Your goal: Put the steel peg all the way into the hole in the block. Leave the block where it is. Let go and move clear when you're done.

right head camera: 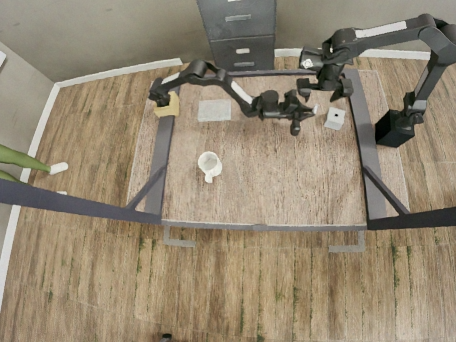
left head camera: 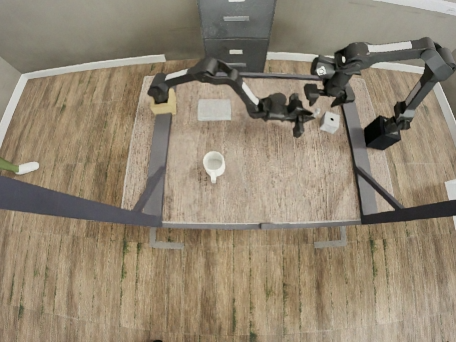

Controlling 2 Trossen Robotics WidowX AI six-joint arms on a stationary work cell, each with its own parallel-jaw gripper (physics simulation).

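Seen in the pictures: left gripper, fingertip midpoint: (right head camera: 315, 112) (left head camera: 315, 116); right gripper, fingertip midpoint: (right head camera: 318, 102) (left head camera: 320, 106); left arm's base, link origin: (right head camera: 163, 101) (left head camera: 161, 98); right arm's base, link origin: (right head camera: 402, 122) (left head camera: 390, 127).
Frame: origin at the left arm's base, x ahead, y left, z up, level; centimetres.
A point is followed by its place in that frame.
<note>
The light block (left head camera: 327, 125) @(x 74.2, y -19.0, z -2.5 cm) (right head camera: 333, 122) @(x 75.1, y -19.4, z -2.3 cm) stands near the table's right side, with a dark round hole in its top. My left gripper (left head camera: 311, 116) @(x 66.1, y -17.7, z 3.8 cm) (right head camera: 313, 112) @(x 66.1, y -17.7, z 3.8 cm) is shut on the steel peg (left head camera: 317, 111) @(x 65.2, y -18.2, z 8.2 cm) (right head camera: 315, 108) @(x 65.2, y -18.3, z 7.7 cm), a small pale piece at its fingertips just to the left of the block. The peg is outside the hole; the fingers hide much of it and its exact tilt is unclear. My right gripper (left head camera: 322, 104) @(x 65.8, y -17.4, z 10.4 cm) (right head camera: 319, 98) @(x 65.8, y -17.4, z 10.4 cm) is open and empty, its fingers spread, above and behind the peg and the block in the picture.
A white mug (left head camera: 214, 164) @(x 22.4, y -32.3, z -6.4 cm) (right head camera: 209, 166) @(x 21.2, y -33.0, z -6.4 cm) stands left of the table's middle. A flat pale grey slab (left head camera: 214, 110) @(x 23.7, y -5.1, z -7.0 cm) (right head camera: 214, 110) @(x 23.5, y -4.8, z -6.9 cm) lies at the back left. A grey drawer cabinet (left head camera: 236, 29) (right head camera: 240, 29) stands behind the table. Dark frame rails border the table.
</note>
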